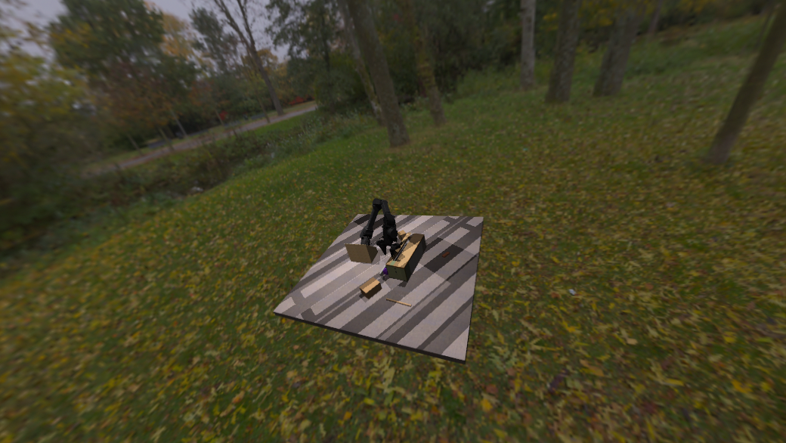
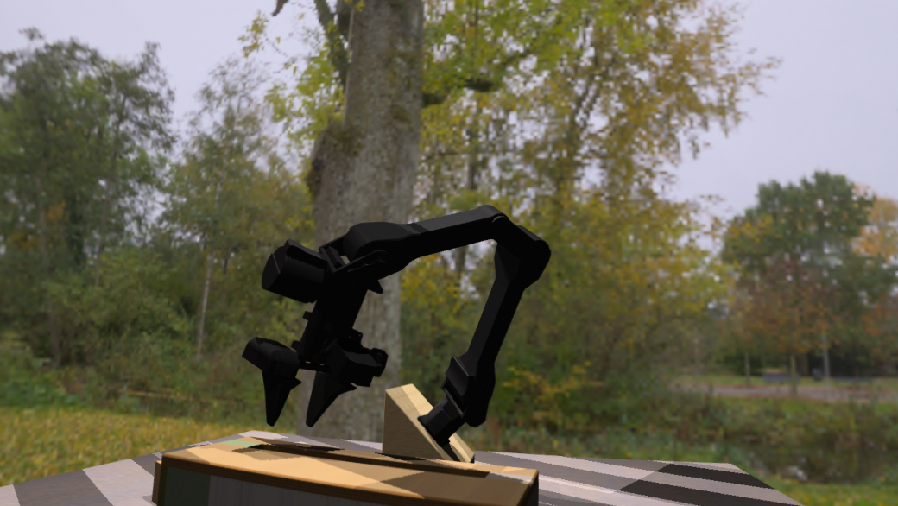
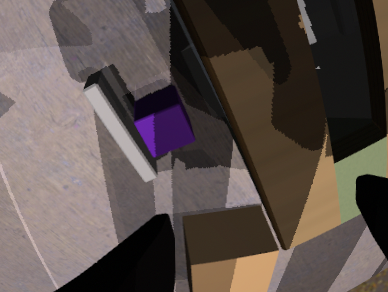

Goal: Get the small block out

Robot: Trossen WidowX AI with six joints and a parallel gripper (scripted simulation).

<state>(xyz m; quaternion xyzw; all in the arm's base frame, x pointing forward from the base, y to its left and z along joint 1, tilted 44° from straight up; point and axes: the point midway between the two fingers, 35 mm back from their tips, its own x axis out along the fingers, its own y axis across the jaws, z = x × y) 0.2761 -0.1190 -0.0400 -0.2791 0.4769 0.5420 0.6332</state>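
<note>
The purple block lies 13 cm below my gripper tip, 4 cm behind it and 2 cm to the right of it. Round my gripper tip: wooden box (13 cm to the left, 9 cm below, 4 cm ahead); then thin wooden stick (26 cm to the right, 15 cm below, 14 cm ahead); then tan cube (40 cm to the left, 12 cm below, 7 cm behind).
</note>
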